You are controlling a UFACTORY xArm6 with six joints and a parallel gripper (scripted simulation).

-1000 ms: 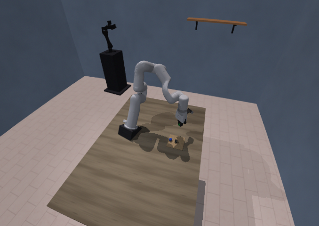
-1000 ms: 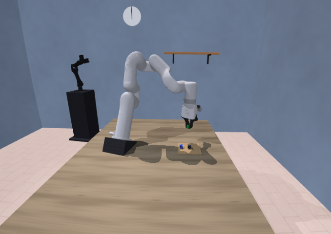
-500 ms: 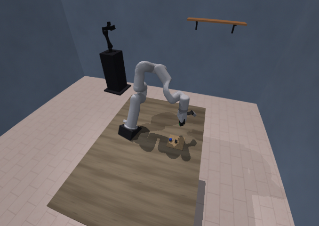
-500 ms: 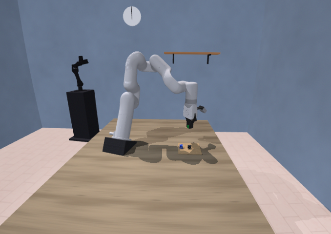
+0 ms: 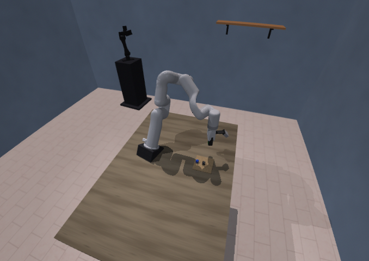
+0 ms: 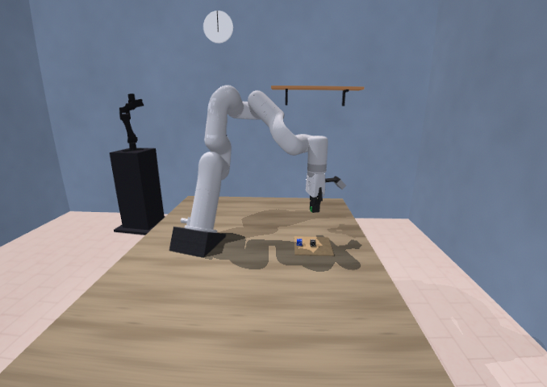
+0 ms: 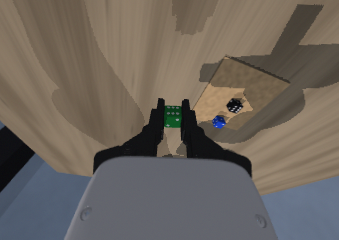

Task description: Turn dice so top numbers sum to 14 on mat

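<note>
My hand is 1 cm past the green die and 1 cm above it. The rest, counted from my hand: black die: 14 cm to the right, 10 cm below; then tan mat: 14 cm to the right, 11 cm below; then blue die: 14 cm to the right, 10 cm below, 5 cm behind.
</note>
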